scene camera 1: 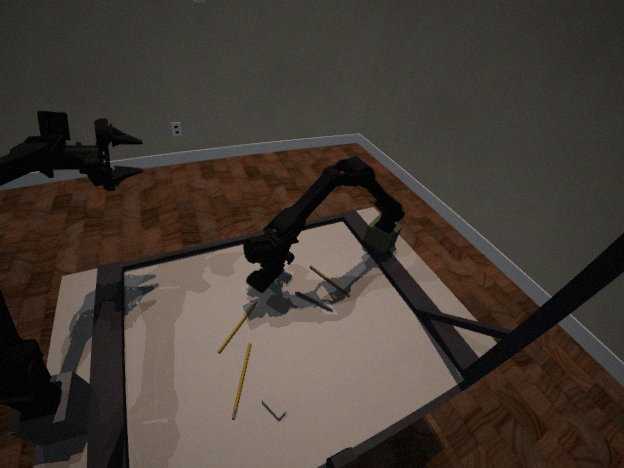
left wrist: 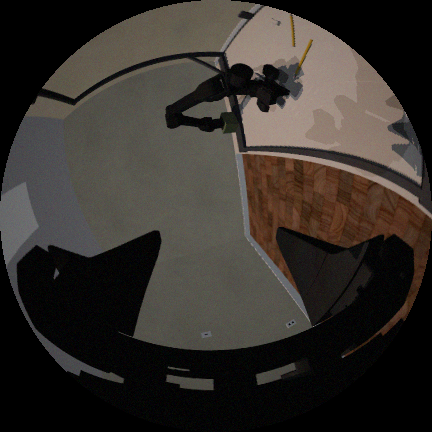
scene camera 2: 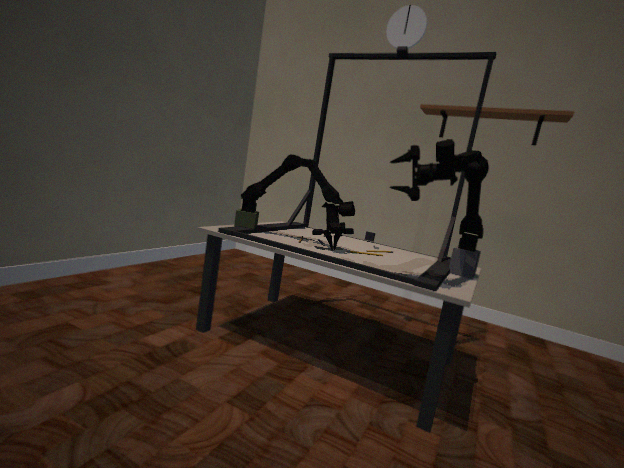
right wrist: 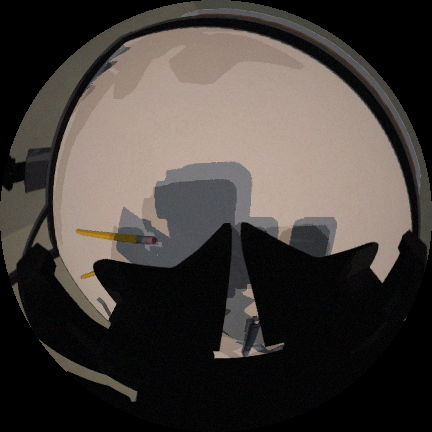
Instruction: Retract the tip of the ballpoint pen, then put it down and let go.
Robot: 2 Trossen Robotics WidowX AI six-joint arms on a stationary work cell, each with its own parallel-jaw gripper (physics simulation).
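Frame: origin at the left arm's base, x ahead, y left, z up, level; centimetres.
Where they show: left gripper, fingertip midpoint: (scene camera 1: pixel 142 156) (left wrist: pixel 219 235) (scene camera 2: pixel 390 174); right gripper, fingertip midpoint: (left wrist: pixel 288 92) (scene camera 2: pixel 333 250) (right wrist: pixel 234 228); left arm's base at its link origin: (scene camera 1: pixel 42 400) (scene camera 2: pixel 467 249); right arm's base at its link origin: (scene camera 1: pixel 385 225) (left wrist: pixel 221 122) (scene camera 2: pixel 248 211).
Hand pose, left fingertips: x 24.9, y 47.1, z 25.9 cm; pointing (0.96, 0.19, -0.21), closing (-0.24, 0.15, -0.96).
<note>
Things, the pixels of their top centre, and the offset from my left fingertips. Level surfaces: height alone.
- dark pen at its top centre: (right wrist: pixel 247 347) (scene camera 1: pixel 314 300) dx +41.2, dy -33.3, dz -36.2 cm
- pale table top at its surface level: dz -37.4 cm
- brown stick at its top centre: (scene camera 1: pixel 329 280) dx +49.3, dy -26.9, dz -36.7 cm
- small grey L-shaped piece at its top centre: (scene camera 1: pixel 273 405) (right wrist: pixel 102 308) dx +20.8, dy -58.7, dz -36.2 cm
A dark pen (scene camera 1: pixel 313 300) (right wrist: pixel 251 336) lies flat on the pale table top (scene camera 1: pixel 312 372); whether its tip is out is too small to tell. My right gripper (scene camera 2: pixel 333 247) (right wrist: pixel 234 228) is shut, pointing down low over the table, with a thin gap and no object seen between its fingertips. In the right wrist view the pen shows through the gap behind the fingertips, lying apart from them on the table. In scene camera 1 the right fingertips are hidden behind the gripper body. My left gripper (scene camera 1: pixel 141 156) (scene camera 2: pixel 391 174) (left wrist: pixel 219 235) is open and empty, high above the table's side.
Two yellow pencils (scene camera 1: pixel 236 328) (scene camera 1: pixel 241 380) lie near the middle; one pencil's eraser end is close to the right gripper. A brown stick (scene camera 1: pixel 330 281) lies beyond the pen. A small grey L-shaped piece (scene camera 1: pixel 274 410) lies nearer the front. A dark frame (scene camera 1: pixel 106 352) borders the table.
</note>
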